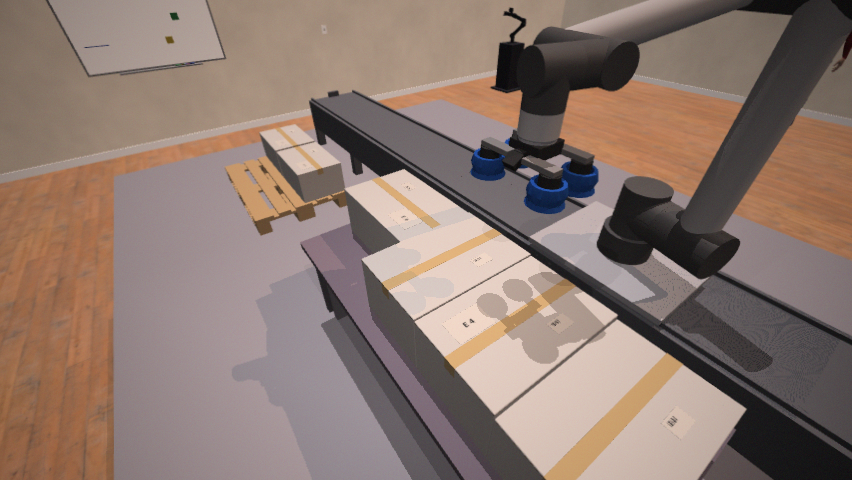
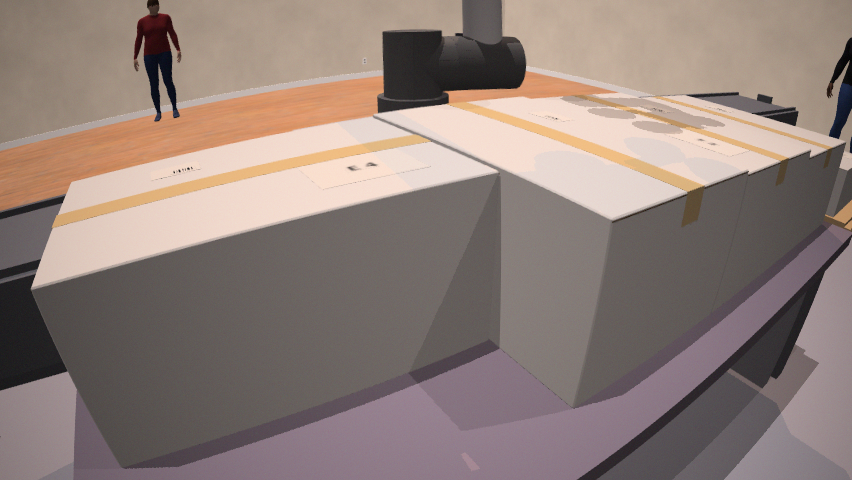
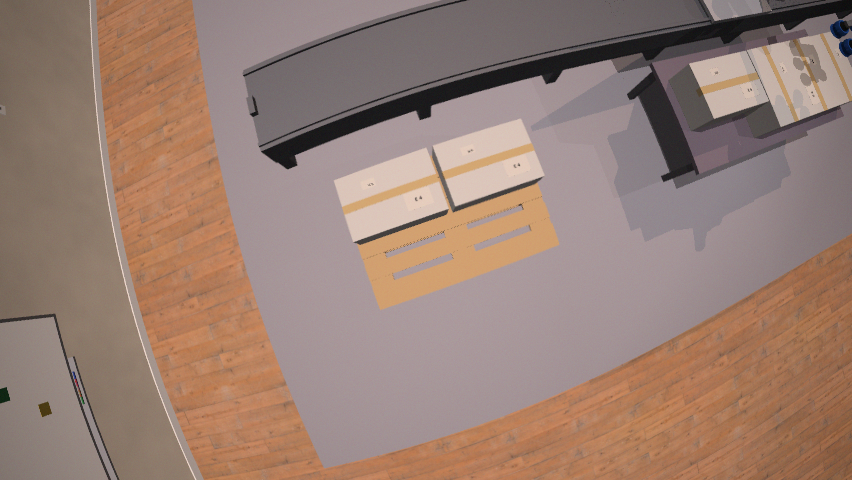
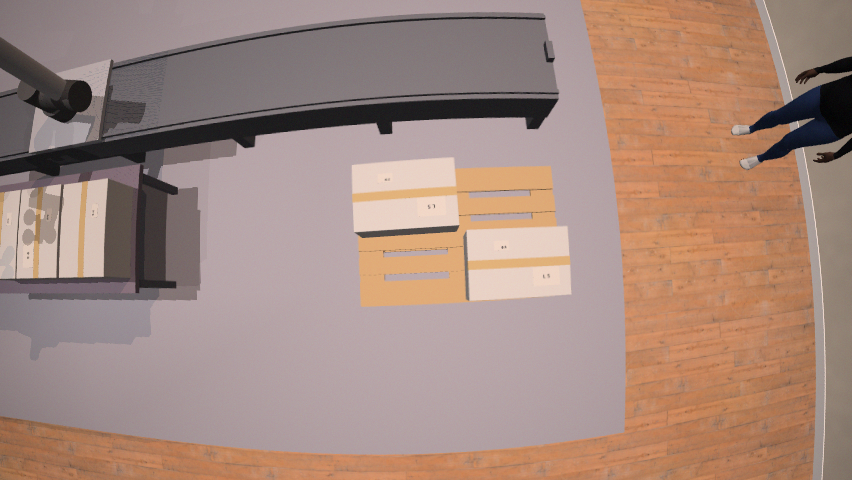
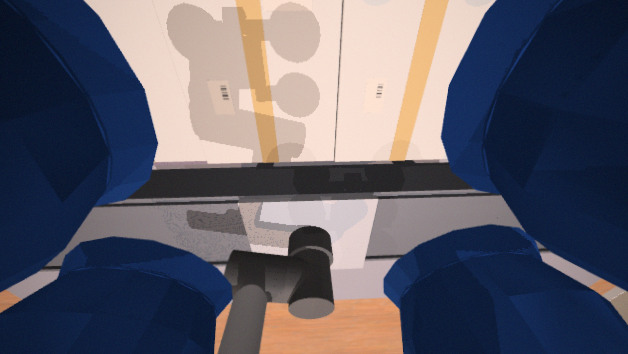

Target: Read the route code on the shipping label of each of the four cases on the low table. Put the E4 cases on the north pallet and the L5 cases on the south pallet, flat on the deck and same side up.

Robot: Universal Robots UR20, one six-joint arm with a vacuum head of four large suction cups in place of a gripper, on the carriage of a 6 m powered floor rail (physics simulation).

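Frame: origin at the arm's base, x ahead, y left, z up, level; centimetres.
Seen in the pictures: end effector, tool point: [image 1: 529, 179] [image 3: 849, 37] [image 5: 305, 217]; arm's base, origin of the base link: [image 1: 622, 248] [image 5: 309, 240].
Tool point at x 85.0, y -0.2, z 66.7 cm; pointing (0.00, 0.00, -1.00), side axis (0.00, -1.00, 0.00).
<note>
Offsets run from my tool point to a thing's top centre. Level surfaces: height alone.
My suction head [image 1: 533, 169] [image 3: 843, 37] [image 5: 307, 195] is open, holding nothing, and hangs above the case row. Four cases stand on the low table @[dz -70.7 cm] [image 1: 333, 250] [image 2: 357, 441]. The northmost case @[dy -73.9, dx -1.6, dz -43.6 cm] [image 1: 369, 199] [image 2: 268, 298] reads E4. The second case @[dy -26.8, dx +7.8, dz -43.0 cm] [image 1: 453, 280] [image 2: 554, 286] [image 5: 360, 130] shows a barcode but no readable route code. The third case @[dy +10.9, dx +7.8, dz -43.7 cm] [image 1: 494, 381] [image 2: 775, 220] reads E4. The southmost case @[dy +48.6, dx +7.8, dz -45.6 cm] [image 1: 596, 387] shows a barcode, no route code. The north pallet [image 1: 245, 196] [image 3: 471, 268] bears two E4 cases; the south pallet [image 4: 411, 292] bears two L5 cases, set diagonally.
A long dark conveyor [image 1: 411, 137] [image 3: 476, 53] [image 4: 357, 59] runs beside the low table. My arm's shoulder [image 2: 411, 65] [image 4: 56, 98] stands over it. A person in red [image 2: 156, 35] and a person in dark clothes [image 4: 837, 107] stand farther off.
</note>
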